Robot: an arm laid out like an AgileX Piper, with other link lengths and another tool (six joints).
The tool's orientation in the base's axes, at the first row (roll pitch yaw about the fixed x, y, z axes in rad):
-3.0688, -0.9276, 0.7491
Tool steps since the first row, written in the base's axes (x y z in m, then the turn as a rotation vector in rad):
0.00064, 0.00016, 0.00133, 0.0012, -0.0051, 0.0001
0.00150, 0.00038, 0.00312, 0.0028, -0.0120, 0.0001
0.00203, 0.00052, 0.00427, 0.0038, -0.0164, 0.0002
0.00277, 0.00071, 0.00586, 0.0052, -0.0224, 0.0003
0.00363, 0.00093, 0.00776, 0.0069, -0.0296, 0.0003
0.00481, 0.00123, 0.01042, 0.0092, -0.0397, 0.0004
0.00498, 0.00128, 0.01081, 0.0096, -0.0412, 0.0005
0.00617, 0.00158, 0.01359, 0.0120, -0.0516, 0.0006
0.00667, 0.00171, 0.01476, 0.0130, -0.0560, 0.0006
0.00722, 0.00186, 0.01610, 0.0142, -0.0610, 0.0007
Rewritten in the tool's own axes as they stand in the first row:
0.00141, 0.00029, -0.00036, -0.0015, 0.0044, -0.0025
0.00331, 0.00068, -0.00084, -0.0036, 0.0103, -0.0057
0.00452, 0.00092, -0.00116, -0.0049, 0.0141, -0.0079
0.00620, 0.00125, -0.00160, -0.0066, 0.0192, -0.0108
0.00818, 0.00164, -0.00215, -0.0088, 0.0254, -0.0142
0.01095, 0.00217, -0.00293, -0.0119, 0.0340, -0.0190
0.01136, 0.00224, -0.00304, -0.0122, 0.0354, -0.0197
0.01423, 0.00277, -0.00389, -0.0153, 0.0443, -0.0247
0.01544, 0.00299, -0.00424, -0.0167, 0.0480, -0.0268
0.01681, 0.00322, -0.00466, -0.0181, 0.0524, -0.0292

